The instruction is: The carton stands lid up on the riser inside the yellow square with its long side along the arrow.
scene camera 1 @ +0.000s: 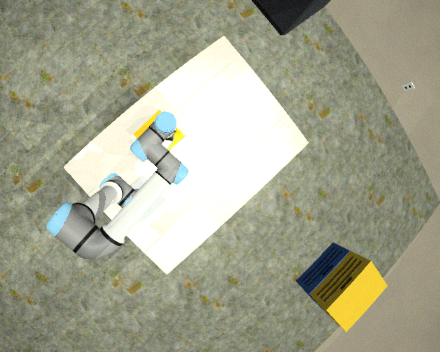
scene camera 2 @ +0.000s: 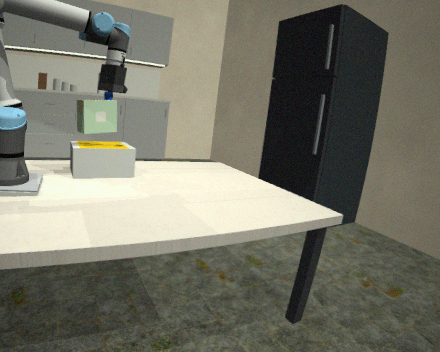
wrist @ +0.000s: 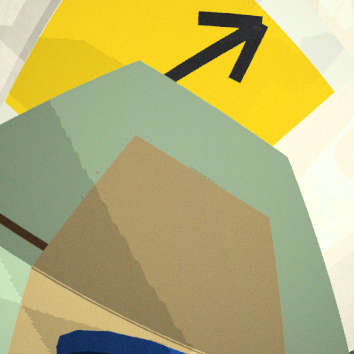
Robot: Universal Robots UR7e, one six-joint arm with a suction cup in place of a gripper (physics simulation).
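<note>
My suction cup (scene camera 2: 108,95) (wrist: 112,343) is blue and is on the top of the carton, holding it. The carton (scene camera 2: 90,124) (wrist: 220,137) is pale green with a tan patch on top and a pale square on one side. It hangs upright above the grey riser (scene camera 2: 102,164), with a gap between them. The yellow square (scene camera 1: 145,126) (scene camera 2: 120,146) (wrist: 295,82) covers much of the riser's top. The black arrow (wrist: 187,69) is partly hidden by the carton in the wrist view. The arm hides the carton in scene camera 1. I cannot tell which carton side is longer.
The white table (scene camera 1: 235,125) (scene camera 2: 240,200) bears the riser and the arm's base (scene camera 2: 15,175). A black fridge (scene camera 2: 300,115) stands beyond the table. A yellow and blue box-like object (scene camera 1: 357,295) is on the floor. Grey cabinets (scene camera 2: 147,37) line the back wall.
</note>
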